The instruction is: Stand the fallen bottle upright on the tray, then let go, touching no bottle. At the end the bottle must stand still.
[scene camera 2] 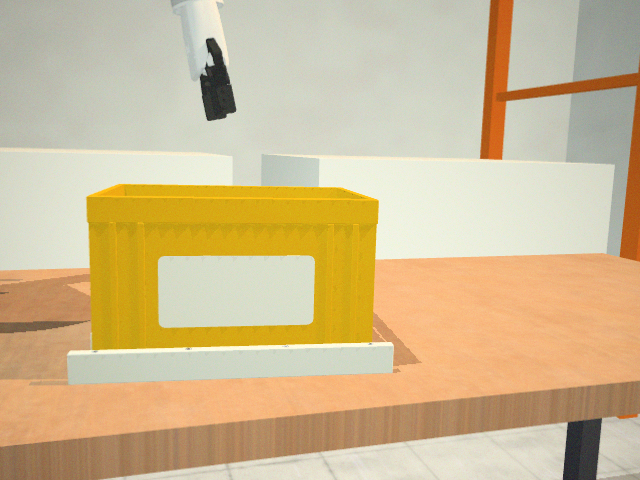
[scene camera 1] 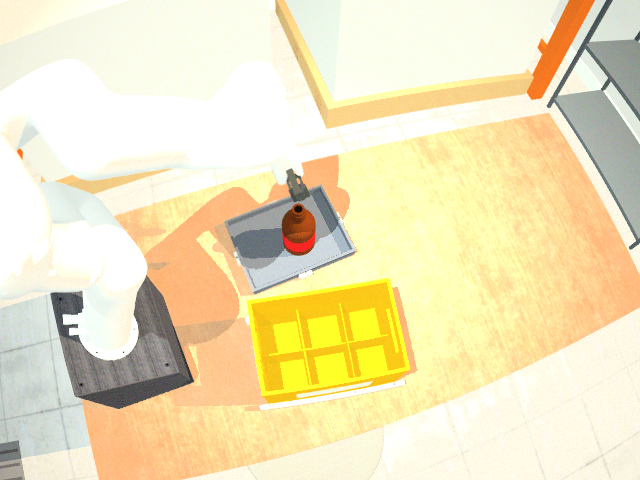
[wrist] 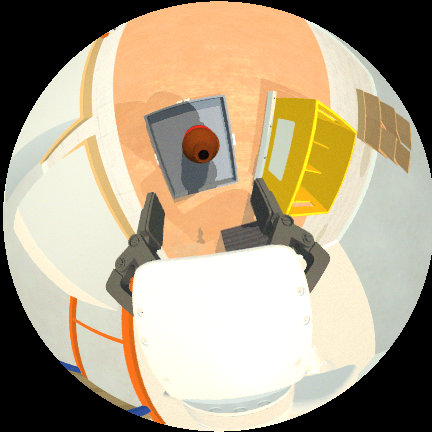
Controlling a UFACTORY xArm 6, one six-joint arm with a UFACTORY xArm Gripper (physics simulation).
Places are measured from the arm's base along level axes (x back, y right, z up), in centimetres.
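Pixels of known places: gripper, fingertip midpoint: (scene camera 2: 221, 116) (scene camera 1: 294, 178) (wrist: 205, 194); arm's base at its link origin: (scene camera 1: 108, 330).
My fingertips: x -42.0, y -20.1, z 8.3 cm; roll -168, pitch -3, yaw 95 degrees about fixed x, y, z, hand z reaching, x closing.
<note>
Ahead of a thing's pixels: the offset from my fingertips to its top centre. "spot": to the spot under its first point.
A brown bottle @[dy +0.7, dx -0.5, dz -10.7 cm] (scene camera 1: 298, 227) (wrist: 200, 144) with a red band stands upright on the grey tray @[dy -0.3, dx +1.7, dz -24.2 cm] (scene camera 1: 261, 284) (wrist: 162, 170), a little off its middle. Its open mouth faces up. The bottle does not show in scene camera 2, where the crate stands in front. My gripper (scene camera 1: 298, 198) (scene camera 2: 219, 116) (wrist: 205, 194) is open and empty. It hangs high above the table, apart from the bottle. In the wrist view the two fingers stand wide apart, with the bottle and tray beyond their tips.
A yellow crate @[dy +28.4, dx -0.2, dz -9.2 cm] (scene camera 1: 330, 390) (scene camera 2: 235, 235) (wrist: 287, 107) with several compartments stands beside the tray. A white strip @[spot: dy +37.9, dx +0.7, dz -23.7 cm] (scene camera 1: 330, 395) (scene camera 2: 230, 364) lies along the crate's outer side. Another white strip (wrist: 266, 135) runs along its tray side. The arm's dark base block (scene camera 1: 155, 372) stands at the left.
</note>
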